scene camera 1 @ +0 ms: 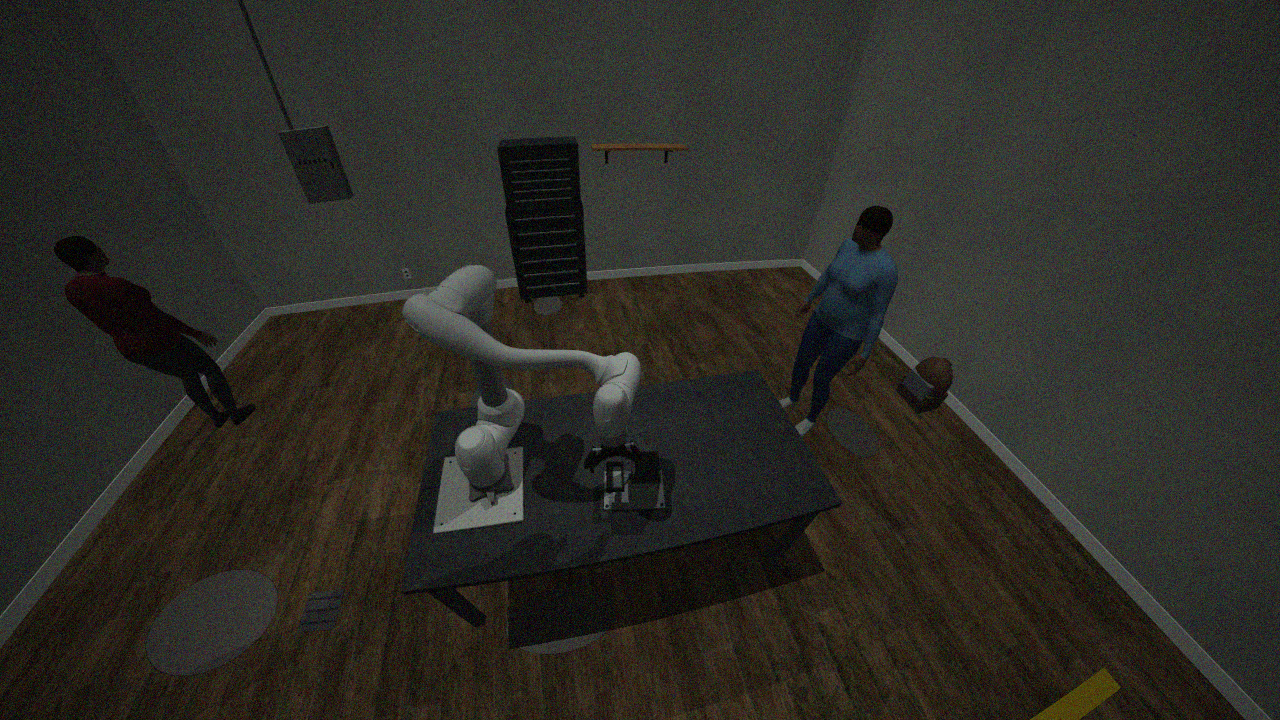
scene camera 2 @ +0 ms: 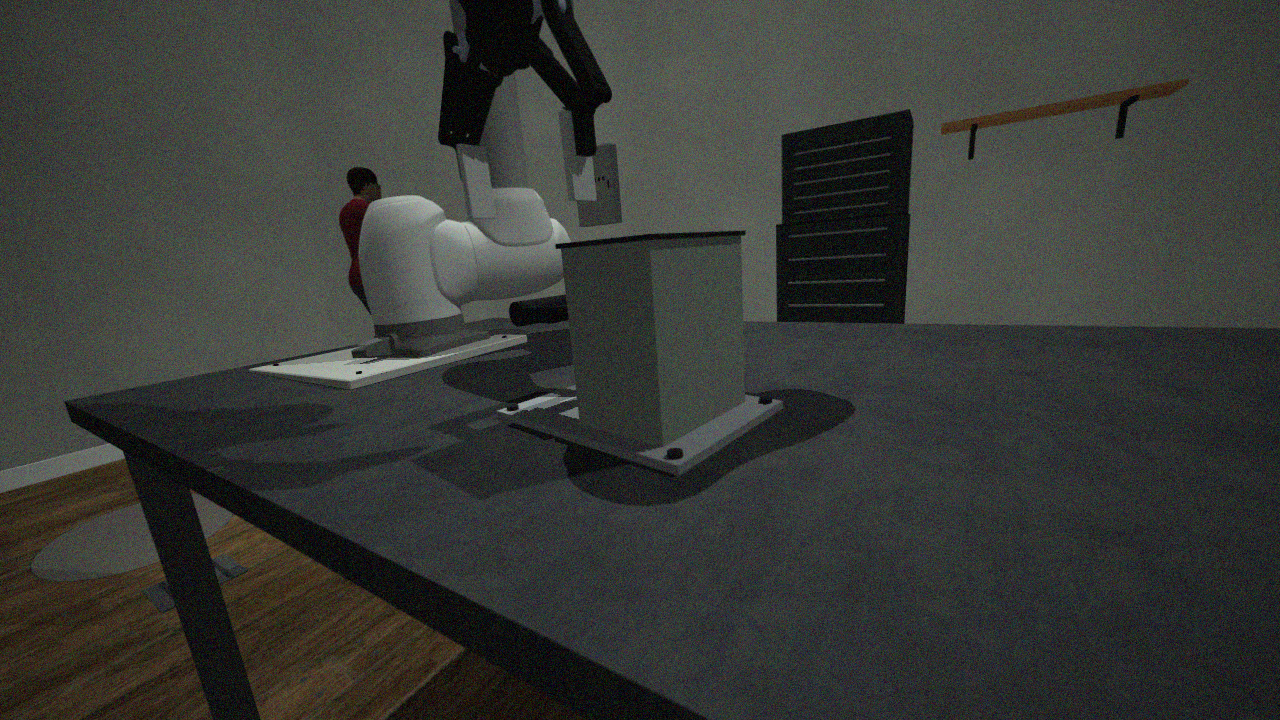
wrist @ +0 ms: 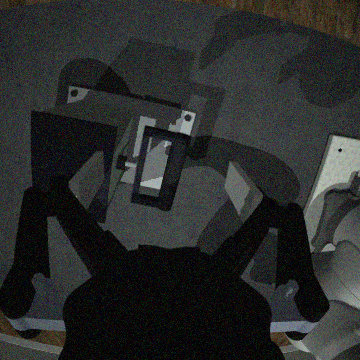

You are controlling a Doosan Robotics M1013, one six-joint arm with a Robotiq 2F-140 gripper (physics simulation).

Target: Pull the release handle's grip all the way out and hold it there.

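The release handle's grip, a black rectangular loop (scene camera 1: 614, 463) (scene camera 2: 538, 310) (wrist: 176, 170), stands beside a grey box with a dark top (scene camera 1: 646, 467) (scene camera 2: 657, 331) (wrist: 72, 145). A short shaft (wrist: 131, 165) links the grip to the box side, with a small gap between them. In scene camera 2 the box hides most of the grip. My gripper (scene camera 1: 614, 458) (scene camera 2: 528, 185) (wrist: 165, 169) is open and empty, pointing down above the grip. In the wrist view its left pad overlaps the box and its right pad lies beyond the grip's outer side.
The box is fixed on a light bolted baseplate (scene camera 2: 716, 438) (wrist: 185, 126) on the dark table (scene camera 1: 716, 420) (scene camera 2: 984, 501). The arm's white mounting plate (scene camera 1: 452, 510) (scene camera 2: 313, 371) (wrist: 325, 165) lies on the grip's side. A person in blue (scene camera 1: 845, 295) stands by the table's far right end.
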